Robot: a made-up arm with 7 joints. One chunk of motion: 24 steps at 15 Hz.
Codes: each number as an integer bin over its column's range. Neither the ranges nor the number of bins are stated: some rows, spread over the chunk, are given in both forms.
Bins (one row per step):
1: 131 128 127 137 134 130
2: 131 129 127 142 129 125
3: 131 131 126 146 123 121
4: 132 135 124 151 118 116
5: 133 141 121 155 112 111
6: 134 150 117 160 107 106
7: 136 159 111 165 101 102
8: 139 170 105 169 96 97
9: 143 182 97 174 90 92
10: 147 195 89 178 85 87
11: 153 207 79 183 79 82
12: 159 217 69 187 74 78
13: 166 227 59 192 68 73
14: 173 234 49 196 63 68
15: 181 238 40 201 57 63
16: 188 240 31 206 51 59
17: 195 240 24 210 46 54
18: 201 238 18 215 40 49
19: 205 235 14 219 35 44
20: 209 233 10 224 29 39
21: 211 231 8 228 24 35
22: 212 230 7 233 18 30
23: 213 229 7 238 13 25
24: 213 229 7 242 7 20
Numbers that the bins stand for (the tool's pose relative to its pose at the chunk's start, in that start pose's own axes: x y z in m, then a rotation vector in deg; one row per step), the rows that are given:
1: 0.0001 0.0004 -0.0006 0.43 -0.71 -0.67
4: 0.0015 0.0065 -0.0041 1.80 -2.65 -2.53
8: 0.0117 0.0367 -0.0265 3.57 -5.33 -5.07
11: 0.0320 0.0686 -0.0571 4.94 -7.40 -7.07
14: 0.0610 0.0919 -0.0924 6.22 -9.34 -8.93
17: 0.0929 0.0971 -0.1218 7.59 -11.41 -10.80
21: 0.1162 0.0893 -0.1406 9.35 -14.08 -13.33
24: 0.1191 0.0876 -0.1418 10.73 -16.15 -15.33
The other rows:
2: 0.0001 0.0013 -0.0006 0.92 -1.32 -1.33
3: 0.0001 0.0030 -0.0018 1.31 -2.05 -1.87
5: 0.0030 0.0116 -0.0076 2.20 -3.38 -3.20
6: 0.0044 0.0194 -0.0124 2.69 -3.99 -3.87
7: 0.0073 0.0272 -0.0194 3.18 -4.72 -4.40
9: 0.0175 0.0470 -0.0359 4.06 -6.06 -5.73
10: 0.0233 0.0582 -0.0453 4.45 -6.67 -6.40
12: 0.0407 0.0772 -0.0688 5.33 -8.00 -7.60
13: 0.0509 0.0858 -0.0806 5.82 -8.73 -8.27
15: 0.0726 0.0953 -0.1029 6.71 -10.07 -9.60
16: 0.0828 0.0971 -0.1135 7.20 -10.80 -10.13
18: 0.1016 0.0953 -0.1288 8.08 -12.14 -11.47
19: 0.1075 0.0927 -0.1335 8.47 -12.75 -12.13
20: 0.1133 0.0910 -0.1382 8.96 -13.47 -12.80
22: 0.1176 0.0884 -0.1418 9.84 -14.81 -14.00
23: 0.1191 0.0876 -0.1418 10.33 -15.42 -14.67

